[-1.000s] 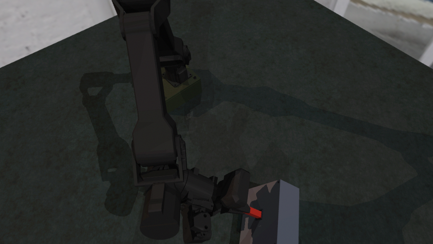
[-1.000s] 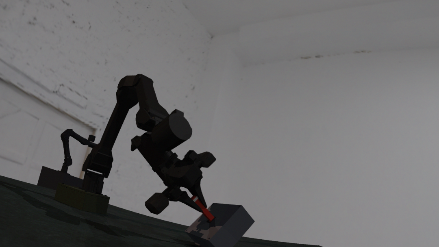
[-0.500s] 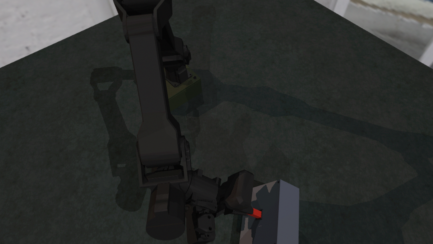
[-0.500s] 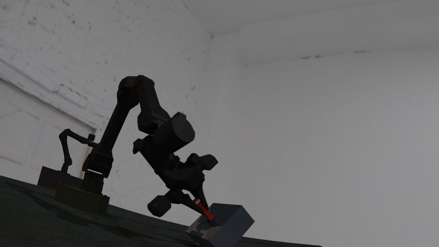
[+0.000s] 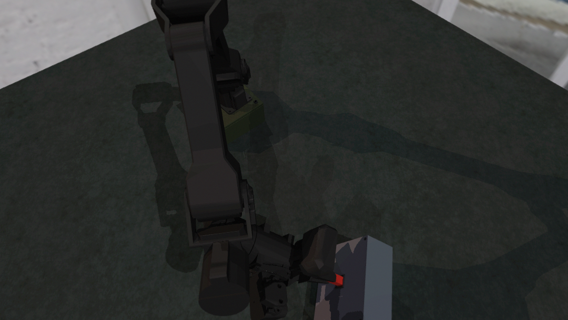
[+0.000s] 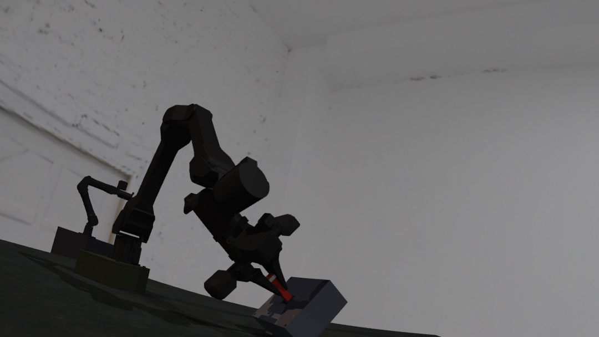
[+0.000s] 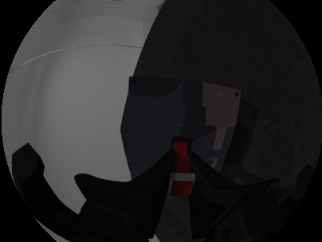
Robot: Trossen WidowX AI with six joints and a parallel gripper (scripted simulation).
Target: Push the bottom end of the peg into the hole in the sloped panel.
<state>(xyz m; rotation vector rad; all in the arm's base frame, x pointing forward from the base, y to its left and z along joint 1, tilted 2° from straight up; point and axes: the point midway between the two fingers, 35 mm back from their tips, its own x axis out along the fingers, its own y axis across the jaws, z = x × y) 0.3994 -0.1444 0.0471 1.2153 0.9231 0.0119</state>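
Now: the sloped panel 3 cm ahead of my gripper tip, 2 cm to the left of it and 3 cm below it. Also, from my gripper tip: red peg 1 cm behind, 1 cm to the right, 1 cm above.
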